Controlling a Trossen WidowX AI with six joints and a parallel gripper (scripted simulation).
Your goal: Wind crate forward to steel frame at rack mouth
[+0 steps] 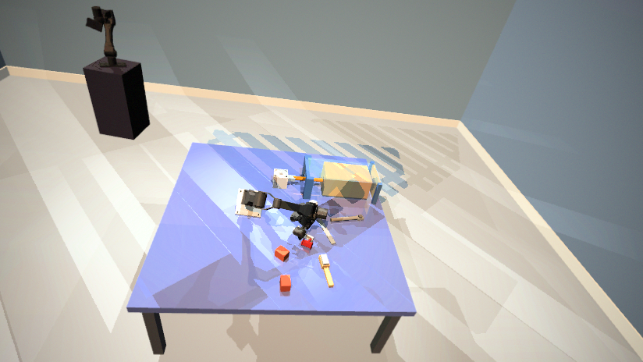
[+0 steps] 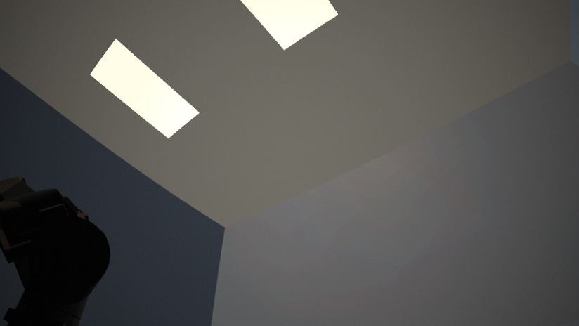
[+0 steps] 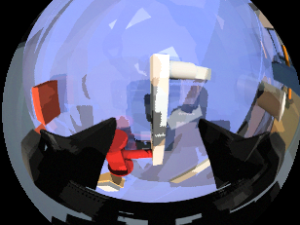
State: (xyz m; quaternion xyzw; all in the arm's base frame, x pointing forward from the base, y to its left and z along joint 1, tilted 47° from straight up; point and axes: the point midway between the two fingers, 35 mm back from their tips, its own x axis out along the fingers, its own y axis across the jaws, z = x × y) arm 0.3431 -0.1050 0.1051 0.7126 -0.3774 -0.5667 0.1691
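My gripper tip is 1 cm to the left of the winch handle and 1 cm short of it. Round my gripper tip: red piece 5 cm to the right, 3 cm ahead; then orange brush 21 cm to the right, 14 cm ahead; then flat bar 13 cm ahead, 7 cm to the left, 1 cm below.
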